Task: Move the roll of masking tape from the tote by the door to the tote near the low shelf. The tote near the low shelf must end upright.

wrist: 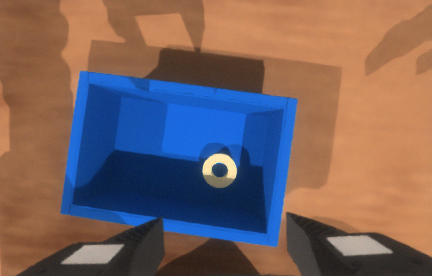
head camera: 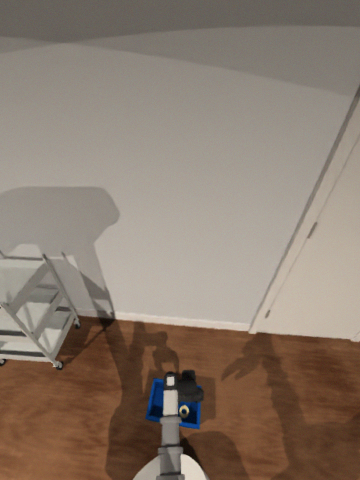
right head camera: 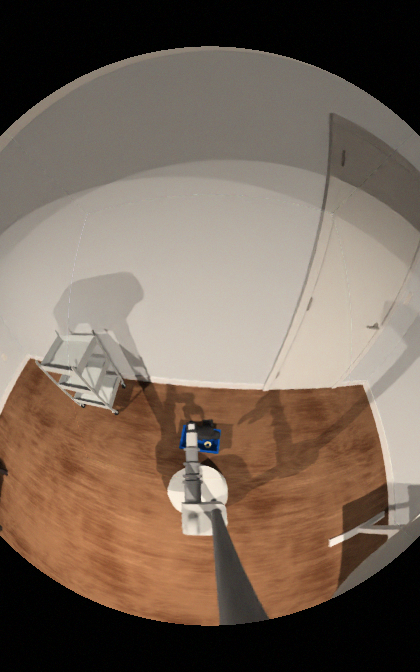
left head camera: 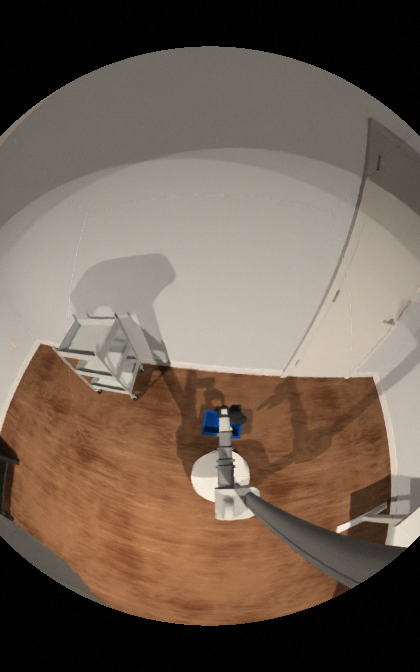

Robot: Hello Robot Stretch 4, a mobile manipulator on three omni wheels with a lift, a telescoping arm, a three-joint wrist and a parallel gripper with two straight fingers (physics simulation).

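Frame: origin at the robot's base, x left, y back, z up, level; millimetres.
Seen in the pictures: gripper, fingertip midpoint: point(wrist: 224, 233).
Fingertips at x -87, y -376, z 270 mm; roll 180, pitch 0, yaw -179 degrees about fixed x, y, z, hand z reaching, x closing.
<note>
A point is followed by its place in that frame.
The tote by the door point(head camera: 151, 400) {y -429, x 114, z 69 mm} point(left head camera: 210, 416) point(right head camera: 183, 437) point(wrist: 286, 160) {y -408, x -171, z 92 mm} is a blue open box, upright on the wood floor. The roll of masking tape point(head camera: 184, 406) {y -409, x -84, z 4 mm} point(right head camera: 205, 444) point(wrist: 207, 170) {y -388, x -61, z 4 mm} is a pale yellow ring lying inside it, right of its middle in the wrist view. My gripper point(head camera: 190, 392) point(left head camera: 236, 415) point(right head camera: 209, 431) point(wrist: 224, 233) {y -376, x -87, z 269 mm} is open and empty, above the tote and apart from the roll. In the wrist view its spread fingers show at the near rim, below the roll. The tote near the low shelf does not show clearly in any view.
A grey wheeled cart point(head camera: 17, 275) {y -907, x 911, z 635 mm} point(left head camera: 90, 334) point(right head camera: 75, 348) stands left by the wall. A pale door point(head camera: 330, 260) {y -854, x -889, z 804 mm} point(left head camera: 350, 300) point(right head camera: 325, 320) is at the right. Dark furniture point(left head camera: 4, 480) shows at the left edge. A white bar-like piece point(left head camera: 362, 517) point(right head camera: 357, 532) is at lower right.
</note>
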